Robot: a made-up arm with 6 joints. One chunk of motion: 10 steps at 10 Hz.
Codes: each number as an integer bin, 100 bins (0 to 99) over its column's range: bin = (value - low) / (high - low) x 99, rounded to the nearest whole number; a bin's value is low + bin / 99 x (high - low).
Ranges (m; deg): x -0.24..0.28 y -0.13..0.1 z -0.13..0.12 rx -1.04..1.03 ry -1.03..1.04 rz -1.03..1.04
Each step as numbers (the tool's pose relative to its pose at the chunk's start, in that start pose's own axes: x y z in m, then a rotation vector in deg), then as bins.
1 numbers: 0.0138 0.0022 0.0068 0.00 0.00 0.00
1 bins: 48 57 54 50 49 49
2 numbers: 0.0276 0.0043 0.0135 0.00 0.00 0.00
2 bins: 51 58 57 50 49 49
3 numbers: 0.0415 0.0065 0.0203 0.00 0.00 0.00
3 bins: 54 59 60 50 49 49
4 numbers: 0.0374 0.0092 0.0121 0.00 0.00 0.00
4 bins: 53 60 56 50 49 49
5 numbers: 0.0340 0.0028 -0.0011 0.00 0.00 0.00
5 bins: 52 57 51 50 49 49
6 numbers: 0.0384 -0.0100 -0.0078 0.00 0.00 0.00
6 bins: 53 52 48 50 49 49
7 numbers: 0.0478 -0.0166 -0.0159 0.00 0.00 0.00
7 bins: 55 49 45 50 49 49
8 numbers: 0.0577 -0.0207 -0.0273 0.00 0.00 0.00
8 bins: 57 47 41 50 49 49
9 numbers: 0.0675 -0.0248 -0.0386 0.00 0.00 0.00
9 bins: 59 45 36 50 49 49
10 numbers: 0.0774 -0.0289 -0.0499 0.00 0.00 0.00
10 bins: 60 44 32 50 49 49
